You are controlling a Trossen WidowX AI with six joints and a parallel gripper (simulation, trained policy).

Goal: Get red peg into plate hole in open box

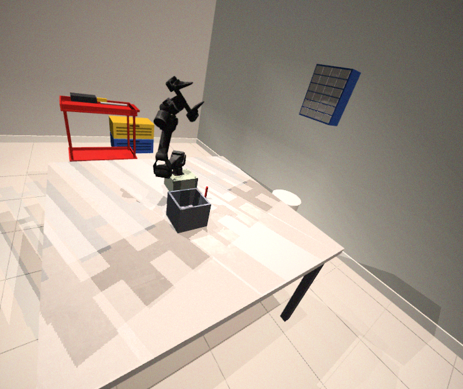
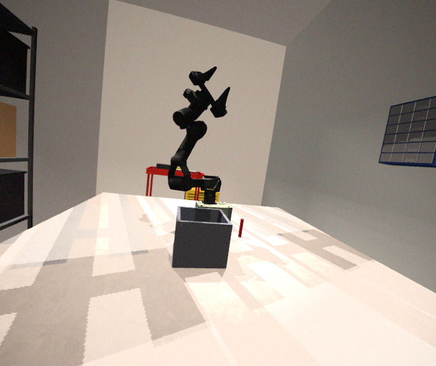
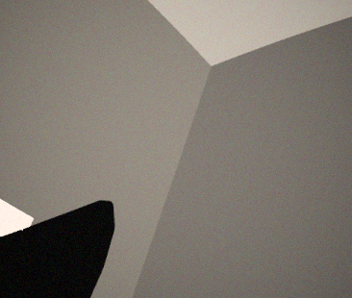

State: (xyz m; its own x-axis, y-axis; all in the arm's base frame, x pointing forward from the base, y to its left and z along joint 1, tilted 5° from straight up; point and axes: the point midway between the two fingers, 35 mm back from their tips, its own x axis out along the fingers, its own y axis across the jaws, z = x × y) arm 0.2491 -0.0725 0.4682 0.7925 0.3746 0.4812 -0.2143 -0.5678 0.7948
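The red peg is 60 mm behind my gripper tip, 180 mm to the left of it and 560 mm below it. Also, from my gripper tip: plate: 90 mm ahead, 30 mm to the right, 550 mm below.
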